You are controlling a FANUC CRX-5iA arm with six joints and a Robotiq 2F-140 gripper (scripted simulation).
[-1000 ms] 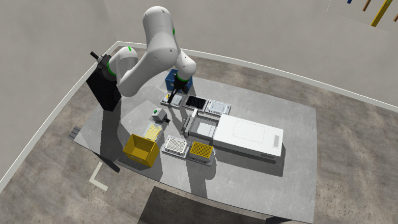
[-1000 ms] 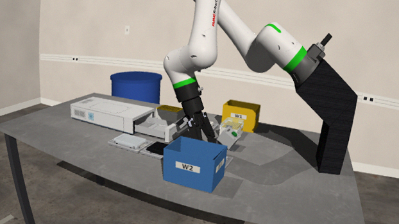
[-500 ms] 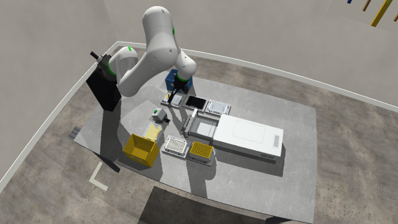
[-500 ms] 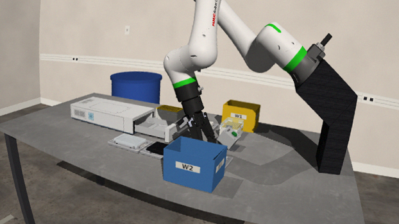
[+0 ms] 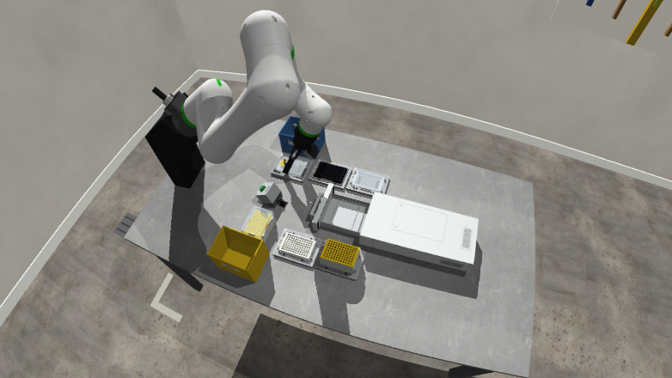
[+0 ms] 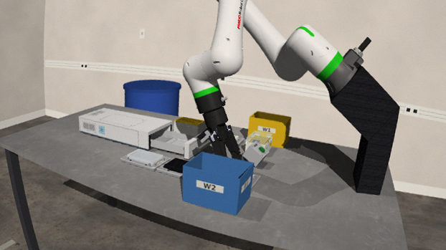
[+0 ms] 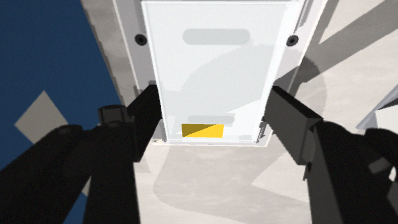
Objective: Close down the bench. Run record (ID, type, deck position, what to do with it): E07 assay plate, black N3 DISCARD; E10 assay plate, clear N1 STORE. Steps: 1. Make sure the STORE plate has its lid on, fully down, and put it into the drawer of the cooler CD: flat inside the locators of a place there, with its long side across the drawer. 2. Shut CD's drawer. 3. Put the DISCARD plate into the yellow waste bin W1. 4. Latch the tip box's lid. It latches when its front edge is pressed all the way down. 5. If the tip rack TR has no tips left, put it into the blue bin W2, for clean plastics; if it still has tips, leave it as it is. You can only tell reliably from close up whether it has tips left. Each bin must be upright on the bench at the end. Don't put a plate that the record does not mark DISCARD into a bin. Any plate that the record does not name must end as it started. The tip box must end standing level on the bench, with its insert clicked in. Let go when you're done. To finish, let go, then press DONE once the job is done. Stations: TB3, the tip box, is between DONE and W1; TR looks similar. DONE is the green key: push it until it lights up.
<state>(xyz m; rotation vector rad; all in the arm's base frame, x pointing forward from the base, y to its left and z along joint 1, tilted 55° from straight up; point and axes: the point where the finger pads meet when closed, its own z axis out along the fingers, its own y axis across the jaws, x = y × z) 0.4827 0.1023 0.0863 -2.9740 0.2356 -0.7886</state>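
My gripper is now 2 cm above the clear lid. Also, from my hand: green DONE key: 8 cm behind, 17 cm to the right, 2 cm above; then black assay plate: 18 cm ahead, 2 cm to the right, 2 cm below; then blue bin W2: 3 cm ahead, 15 cm to the left.
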